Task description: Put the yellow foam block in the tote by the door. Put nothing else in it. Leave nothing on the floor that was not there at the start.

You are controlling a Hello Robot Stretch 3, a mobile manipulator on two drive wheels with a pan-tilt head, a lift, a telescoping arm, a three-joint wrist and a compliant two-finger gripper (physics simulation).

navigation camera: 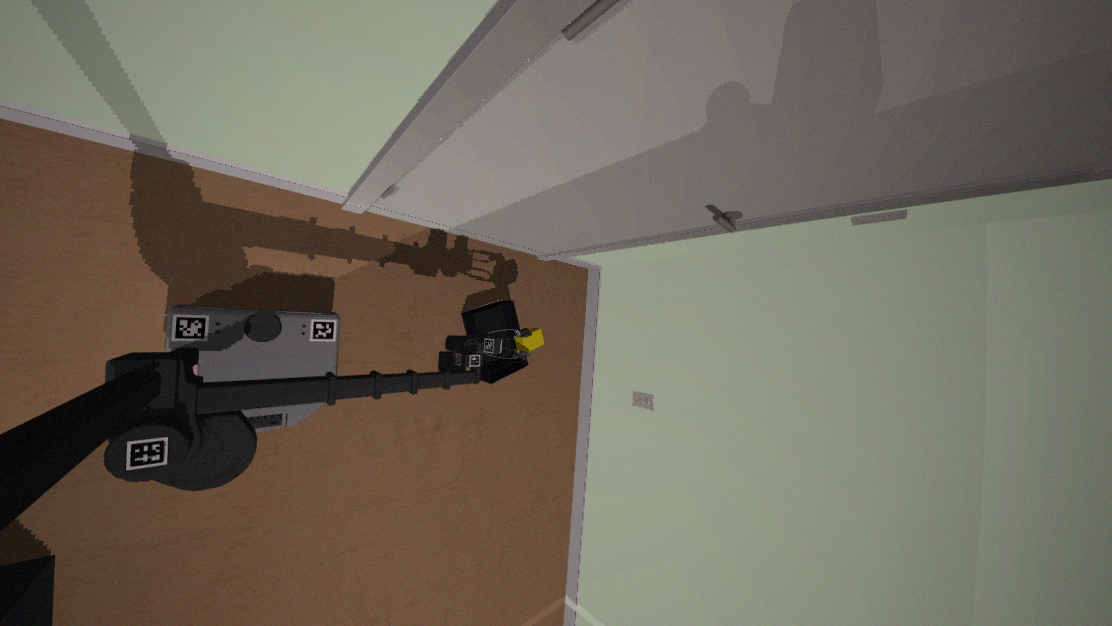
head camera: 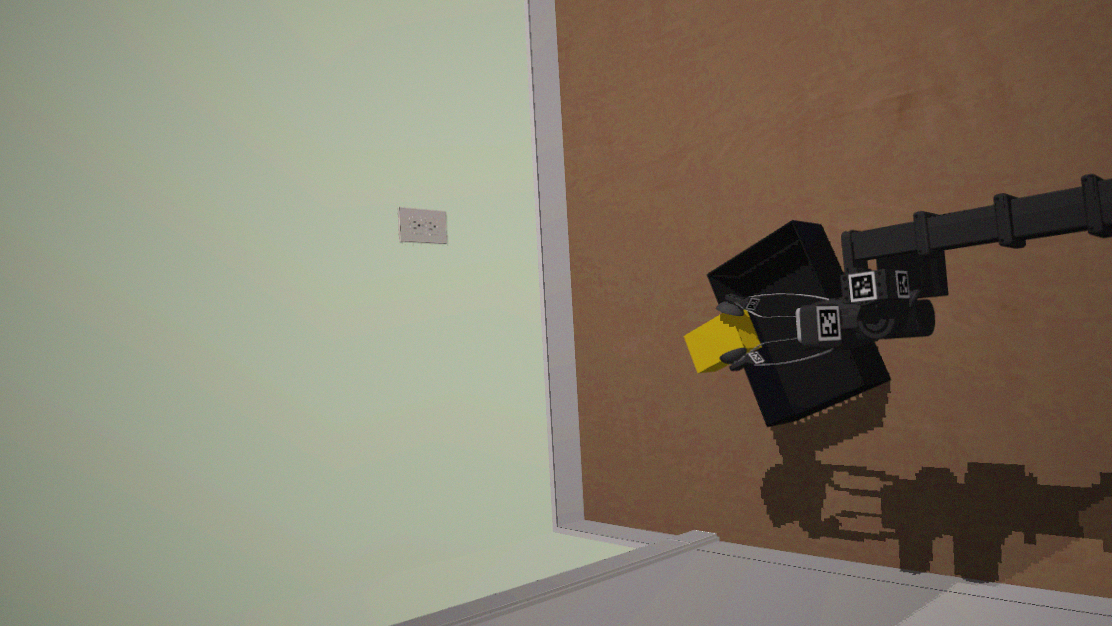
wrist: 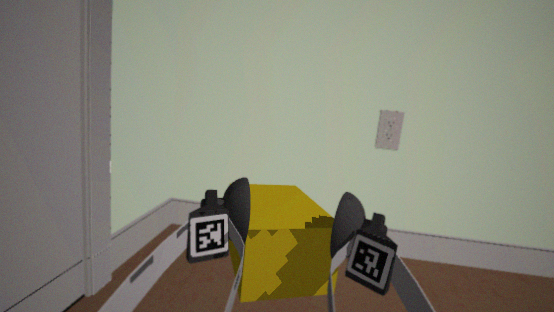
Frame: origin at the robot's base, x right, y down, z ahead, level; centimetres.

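Seen in the pictures: gripper, between the fingertips: (navigation camera: 530, 344) (head camera: 720, 333) (wrist: 293, 207); robot's base, origin of its link: (navigation camera: 263, 325).
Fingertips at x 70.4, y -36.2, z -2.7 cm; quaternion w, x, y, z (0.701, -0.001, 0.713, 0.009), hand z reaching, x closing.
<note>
Offsets run from my fingertips to a thing's middle.
My gripper (head camera: 732, 332) (navigation camera: 522, 344) (wrist: 293, 207) is shut on the yellow foam block @[dz +1.2, dx +1.7, dy +2.6 cm] (head camera: 709, 342) (navigation camera: 532, 339) (wrist: 285, 260), with one rounded fingertip on each side of it. The black tote (head camera: 813, 244) (navigation camera: 504, 371) sits on the floor, turned at an angle. In the head view the gripper and wrist lie over the tote, and most of the block shows past the tote's long edge on the wall side. The block is held in the air; its exact height above the rim is hard to tell. The tote does not show in the wrist view. The wrist hides part of its inside.
The grey door (head camera: 778, 591) (navigation camera: 661, 139) (wrist: 40, 150) stands beside the tote. A green wall (head camera: 272, 311) (navigation camera: 778, 435) (wrist: 300, 100) with an outlet @[dz -27.7, dx +68.0, dy -3.8 cm] (head camera: 422, 225) (navigation camera: 642, 400) (wrist: 389, 130) is beyond the block. The robot's base (navigation camera: 264, 365) is left of the tote in the navigation view.
</note>
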